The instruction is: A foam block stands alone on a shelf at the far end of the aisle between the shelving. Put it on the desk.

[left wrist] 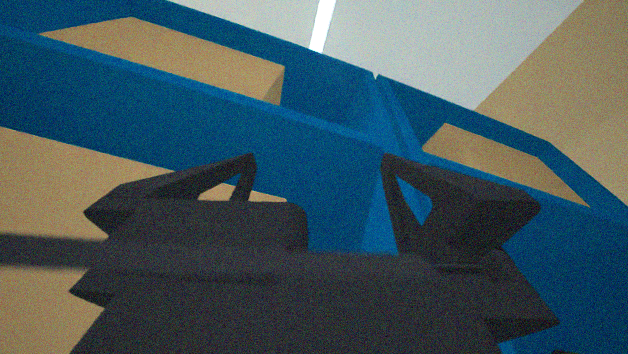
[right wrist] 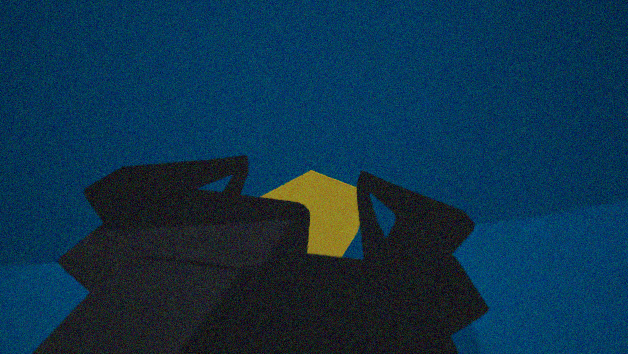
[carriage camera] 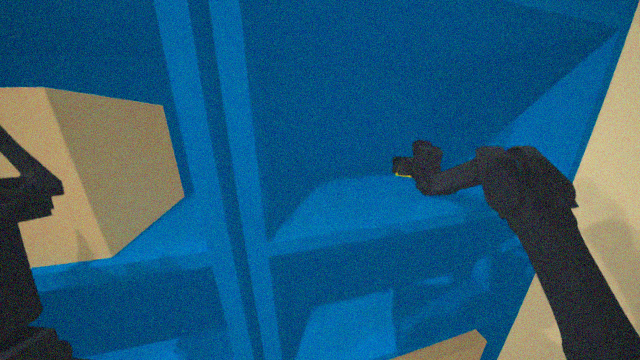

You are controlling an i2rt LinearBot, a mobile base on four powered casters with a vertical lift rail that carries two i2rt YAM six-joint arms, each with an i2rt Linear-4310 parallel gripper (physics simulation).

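Places are measured from the left arm's base along level axes (x ahead, y left, z up), in centimetres.
Pixels of known places: left gripper, between the fingertips: (left wrist: 316, 160); right gripper, between the fingertips: (right wrist: 304, 170) (carriage camera: 403, 159).
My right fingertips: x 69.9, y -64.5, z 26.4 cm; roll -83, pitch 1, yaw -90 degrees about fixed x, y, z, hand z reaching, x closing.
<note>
Behind a point stands the place of what it marks.
The yellow foam block (right wrist: 332, 215) @(x 66.9, y -66.8, z 24.9 cm) shows between the open fingers of my right gripper (right wrist: 304, 170) @(x 69.9, y -64.5, z 26.4 cm) in the right wrist view; its lower part is hidden by the gripper. In the carriage camera a thin yellow sliver of the block (carriage camera: 403, 175) @(x 64.5, y -63.2, z 20.8 cm) shows at the underside of the fingertips of my right gripper (carriage camera: 400, 167) @(x 69.9, y -64.5, z 26.4 cm), above the blue shelf (carriage camera: 360, 205) @(x 36.9, y -41.1, z 20.3 cm). The right gripper is open and not clamped on the block. My left gripper (left wrist: 316, 160) @(x 4.5, y 0.8, z 43.8 cm) is open and empty, in front of the blue shelving at the left. The desk does not show.
A large tan box (carriage camera: 120, 165) @(x 23.1, y 7.2, z 34.9 cm) stands in the left bay, beside the blue uprights (carriage camera: 225, 125) @(x 28.5, y -11.9, z 41.7 cm). Another tan box (carriage camera: 450, 347) @(x 41.5, y -81.1, z -44.1 cm) shows at the bottom. A beige wall (carriage camera: 615, 150) @(x 39.7, y -107.6, z 34.5 cm) is at the right. Tan boxes (left wrist: 175, 55) @(x 6.2, y 36.9, z 77.8 cm) (left wrist: 505, 160) also show in the left wrist view.
</note>
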